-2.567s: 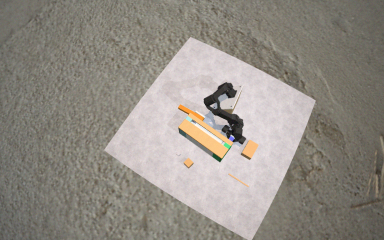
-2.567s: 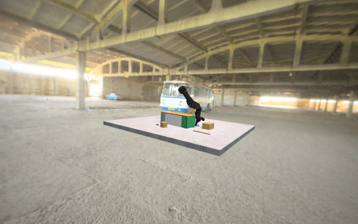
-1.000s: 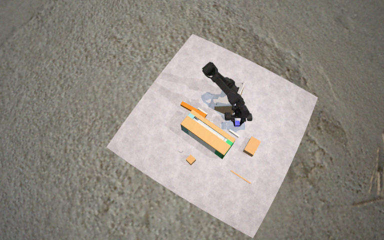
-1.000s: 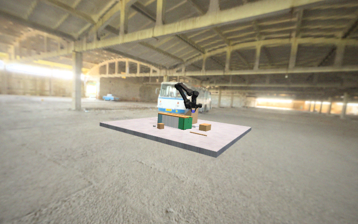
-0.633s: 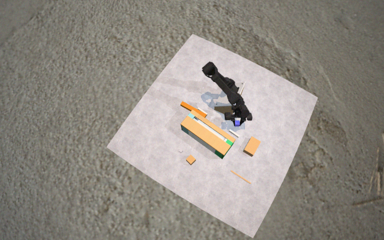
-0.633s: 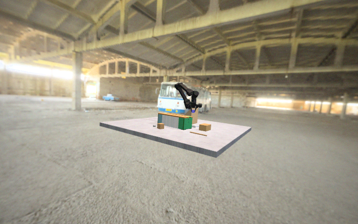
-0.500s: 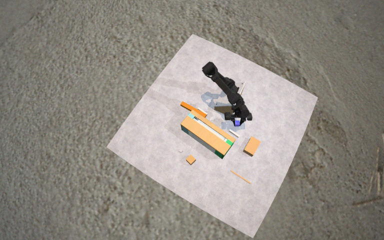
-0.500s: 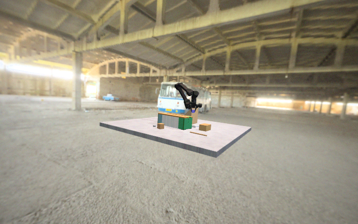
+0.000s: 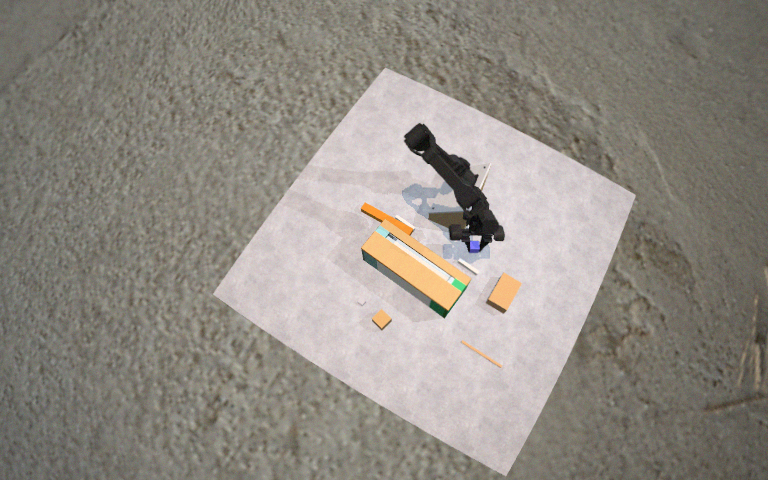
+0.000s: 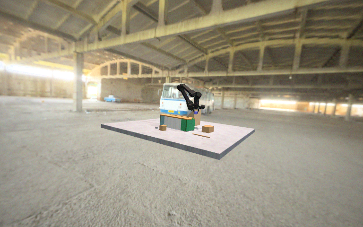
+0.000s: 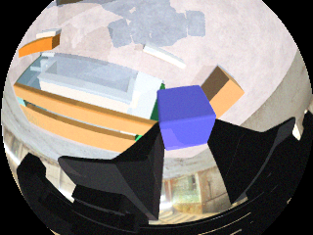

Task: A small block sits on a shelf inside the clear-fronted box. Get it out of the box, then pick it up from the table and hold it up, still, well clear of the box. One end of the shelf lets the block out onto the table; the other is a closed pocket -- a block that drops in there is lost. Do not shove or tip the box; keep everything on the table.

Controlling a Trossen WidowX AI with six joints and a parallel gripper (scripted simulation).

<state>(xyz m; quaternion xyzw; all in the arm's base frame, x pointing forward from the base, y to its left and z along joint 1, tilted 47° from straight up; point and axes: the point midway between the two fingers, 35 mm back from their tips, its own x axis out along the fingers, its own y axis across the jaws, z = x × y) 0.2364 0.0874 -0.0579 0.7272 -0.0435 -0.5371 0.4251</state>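
My gripper tip is now 10 mm past the small blue block and 10 mm to the left of it. The rest, counted from my gripper tip: flat orange block 50 mm ahead, 170 mm to the left, 140 mm below; then orange-topped box 70 mm ahead, 160 mm to the right, 110 mm below; then thin orange stick 290 mm ahead, 180 mm to the left, 170 mm below.
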